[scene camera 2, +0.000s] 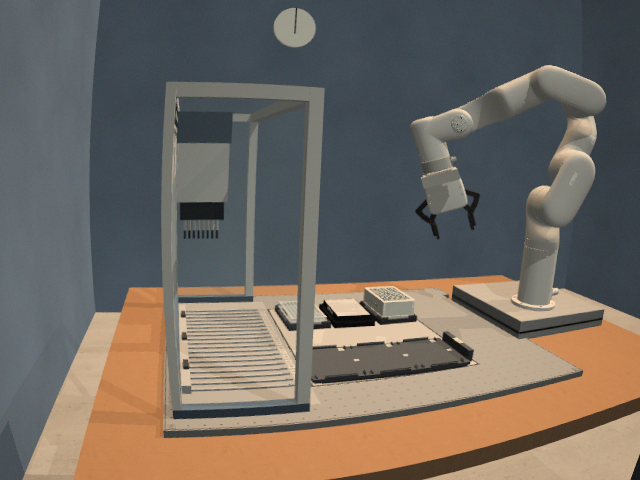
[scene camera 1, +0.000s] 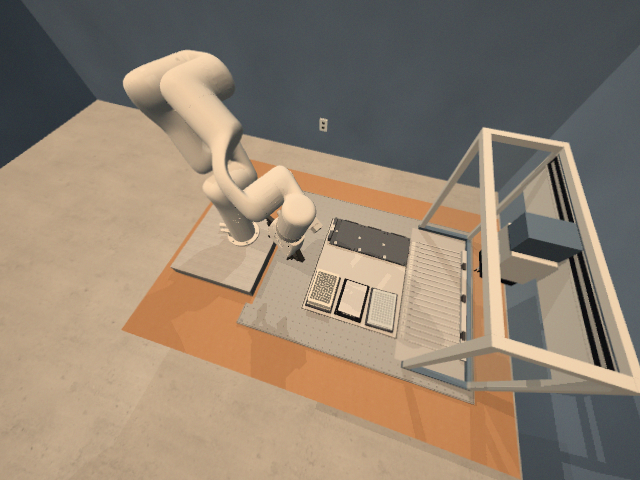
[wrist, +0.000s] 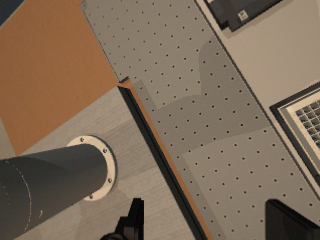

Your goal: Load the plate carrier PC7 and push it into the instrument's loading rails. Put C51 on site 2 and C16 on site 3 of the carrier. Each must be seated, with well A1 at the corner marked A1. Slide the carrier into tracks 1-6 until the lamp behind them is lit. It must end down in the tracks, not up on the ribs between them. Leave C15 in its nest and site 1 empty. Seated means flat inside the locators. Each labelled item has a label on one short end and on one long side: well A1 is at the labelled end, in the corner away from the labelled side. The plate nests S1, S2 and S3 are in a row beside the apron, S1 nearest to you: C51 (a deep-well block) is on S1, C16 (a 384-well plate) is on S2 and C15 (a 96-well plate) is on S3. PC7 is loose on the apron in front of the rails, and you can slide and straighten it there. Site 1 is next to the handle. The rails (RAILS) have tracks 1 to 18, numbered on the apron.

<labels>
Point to a dark carrier PC7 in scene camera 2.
385, 359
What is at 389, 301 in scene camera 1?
A 96-well plate C15.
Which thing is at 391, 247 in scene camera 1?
A dark carrier PC7.
</labels>
